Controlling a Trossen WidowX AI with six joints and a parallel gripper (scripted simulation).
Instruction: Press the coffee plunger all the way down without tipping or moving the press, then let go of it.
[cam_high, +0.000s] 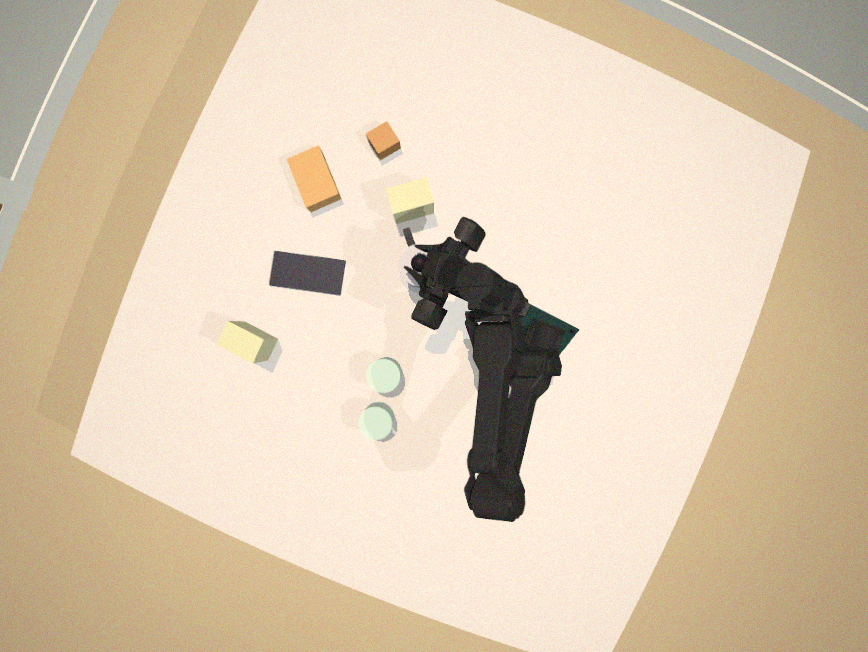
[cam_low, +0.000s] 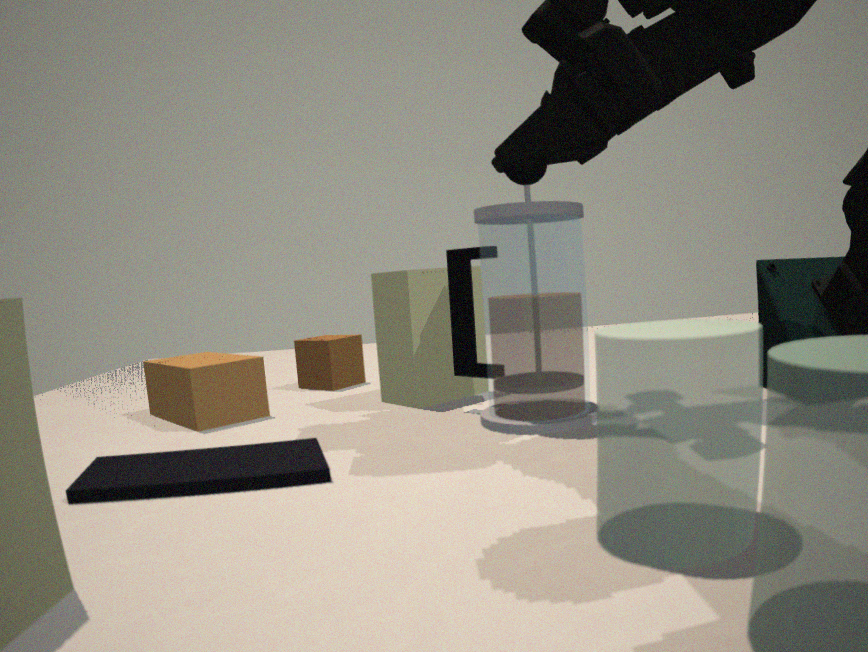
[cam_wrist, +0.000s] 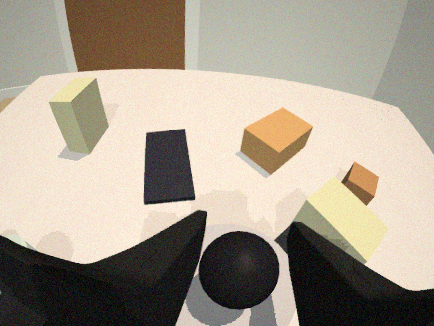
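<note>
Now: the glass coffee press 10 mm to the right of my gripper tip and 90 mm below it.
</note>
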